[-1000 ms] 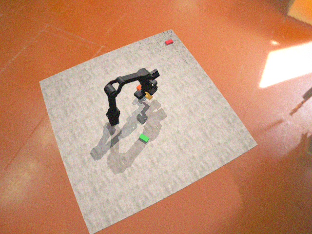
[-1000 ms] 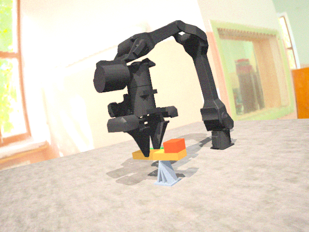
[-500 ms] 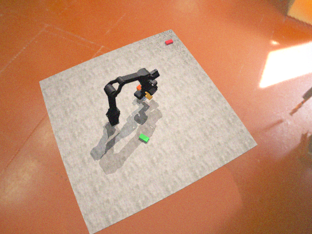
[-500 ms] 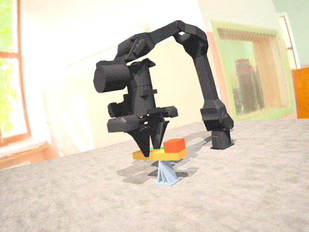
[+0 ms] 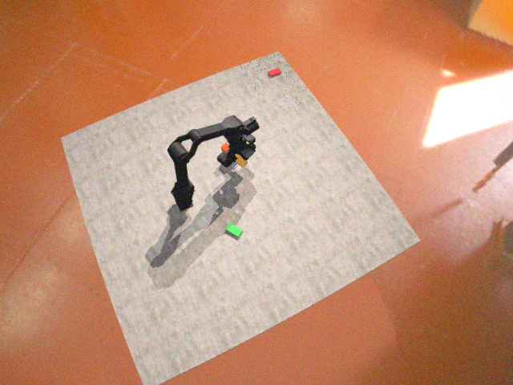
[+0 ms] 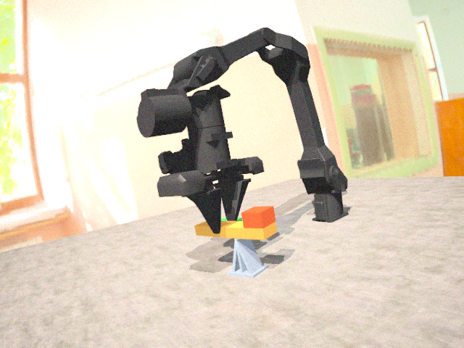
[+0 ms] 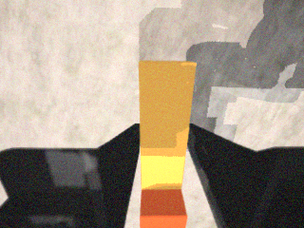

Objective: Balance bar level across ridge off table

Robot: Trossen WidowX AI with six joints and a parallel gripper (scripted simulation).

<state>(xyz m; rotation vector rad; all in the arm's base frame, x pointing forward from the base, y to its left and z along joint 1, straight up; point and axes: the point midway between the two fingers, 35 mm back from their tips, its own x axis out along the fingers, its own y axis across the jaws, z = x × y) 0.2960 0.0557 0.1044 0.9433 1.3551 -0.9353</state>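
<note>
My gripper tip is now 40 mm to the right of the bar, 20 mm past it and 10 mm below it. Also, from my gripper tip: small red block 440 mm to the left, 440 mm ahead, 60 mm below; then green block 280 mm to the right, 160 mm behind, 60 mm below.
</note>
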